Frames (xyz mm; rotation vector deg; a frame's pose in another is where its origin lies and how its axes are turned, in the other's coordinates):
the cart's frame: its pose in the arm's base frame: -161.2 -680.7 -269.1 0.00 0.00 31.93
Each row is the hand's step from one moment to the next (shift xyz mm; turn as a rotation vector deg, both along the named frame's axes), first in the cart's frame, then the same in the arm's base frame.
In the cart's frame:
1: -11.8 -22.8 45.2 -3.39 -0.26 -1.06
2: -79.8 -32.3 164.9 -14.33 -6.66 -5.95
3: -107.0 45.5 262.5 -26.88 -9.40 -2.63
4: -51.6 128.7 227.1 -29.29 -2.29 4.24
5: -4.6 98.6 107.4 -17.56 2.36 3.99
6: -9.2 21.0 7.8 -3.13 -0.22 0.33
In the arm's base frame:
1: 2.0 -25.6 45.2 -2.74 -2.01 -1.06
2: -50.6 -69.6 164.9 -8.64 -13.23 -5.95
3: -114.9 -18.0 262.5 -17.84 -22.19 -2.63
4: -111.9 81.9 227.1 -23.65 -17.43 4.24
5: -56.1 81.2 107.4 -16.15 -7.28 3.99
6: -18.9 13.0 7.8 -2.54 -1.84 0.33

